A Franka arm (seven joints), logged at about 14 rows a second.
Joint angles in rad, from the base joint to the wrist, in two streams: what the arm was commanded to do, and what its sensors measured. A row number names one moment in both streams.
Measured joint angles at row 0:
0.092 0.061 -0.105 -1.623 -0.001 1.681 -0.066
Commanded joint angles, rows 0 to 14:
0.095 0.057 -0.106 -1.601 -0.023 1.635 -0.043
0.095 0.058 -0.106 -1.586 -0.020 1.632 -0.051
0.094 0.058 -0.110 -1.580 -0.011 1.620 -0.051
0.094 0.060 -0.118 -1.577 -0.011 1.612 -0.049
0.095 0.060 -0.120 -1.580 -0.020 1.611 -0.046
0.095 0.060 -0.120 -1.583 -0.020 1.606 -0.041
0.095 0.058 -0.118 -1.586 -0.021 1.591 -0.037
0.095 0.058 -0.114 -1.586 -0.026 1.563 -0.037
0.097 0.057 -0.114 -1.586 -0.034 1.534 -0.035
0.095 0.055 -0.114 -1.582 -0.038 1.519 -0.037
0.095 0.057 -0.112 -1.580 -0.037 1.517 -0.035
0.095 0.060 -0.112 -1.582 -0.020 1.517 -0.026
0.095 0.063 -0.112 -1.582 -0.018 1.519 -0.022
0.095 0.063 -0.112 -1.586 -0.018 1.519 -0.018
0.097 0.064 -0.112 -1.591 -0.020 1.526 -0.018
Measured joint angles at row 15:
0.093 0.061 -0.117 -1.598 -0.009 1.539 -0.050
